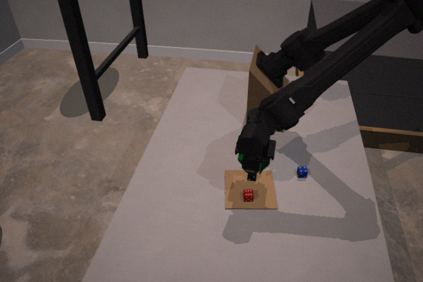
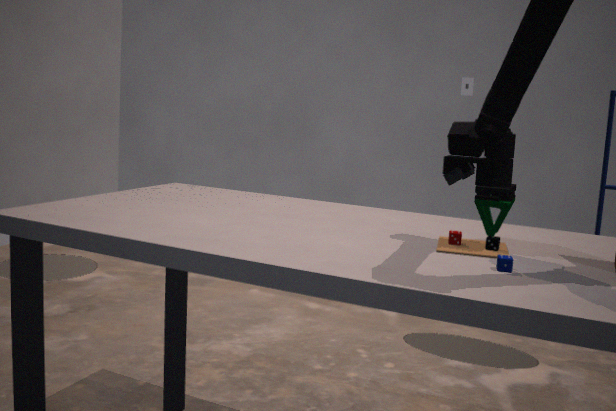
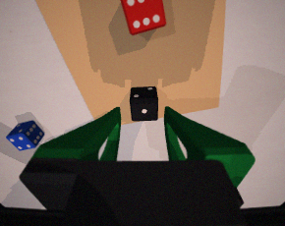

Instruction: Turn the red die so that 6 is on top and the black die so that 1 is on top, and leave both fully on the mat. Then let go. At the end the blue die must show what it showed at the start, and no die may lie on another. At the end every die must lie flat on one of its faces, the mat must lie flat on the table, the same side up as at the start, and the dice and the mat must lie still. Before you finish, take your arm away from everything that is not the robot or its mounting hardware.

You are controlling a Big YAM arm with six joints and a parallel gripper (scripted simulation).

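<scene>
My hand is 30 mm above the black die. Round my hand: red die: 70 mm ahead, 10 mm to the right, 30 mm below; then tan mat: 40 mm ahead, 40 mm below; then blue die: 40 mm behind, 140 mm to the left, 30 mm below.
</scene>
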